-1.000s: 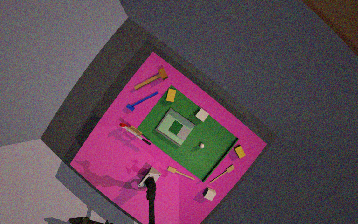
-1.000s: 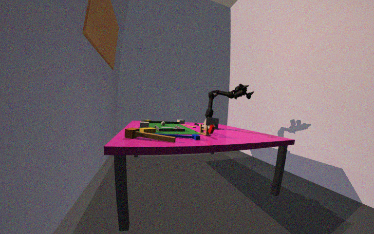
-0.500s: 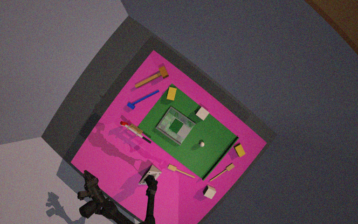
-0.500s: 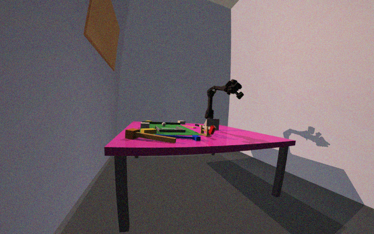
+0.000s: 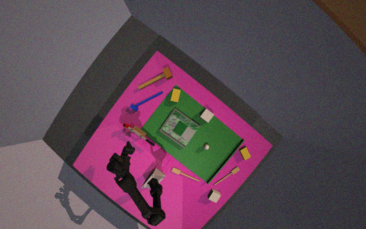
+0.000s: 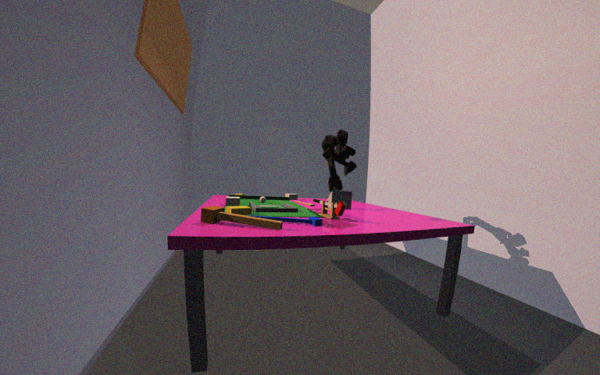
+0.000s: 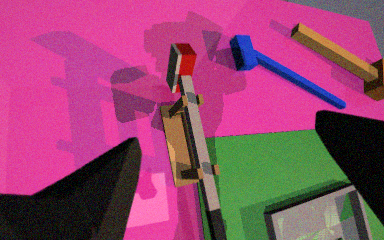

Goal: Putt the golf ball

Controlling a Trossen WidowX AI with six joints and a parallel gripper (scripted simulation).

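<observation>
Right now the red putter is 50 mm ahead of my gripper tip, 10 mm to the left of it and 170 mm below it. The rest, counted from my gripper tip: green mat (340 mm ahead, 310 mm to the right, 230 mm below); then blue putter (280 mm ahead, 160 mm to the left, 210 mm below); then wooden stand (50 mm ahead, 30 mm to the left, 190 mm below).
</observation>
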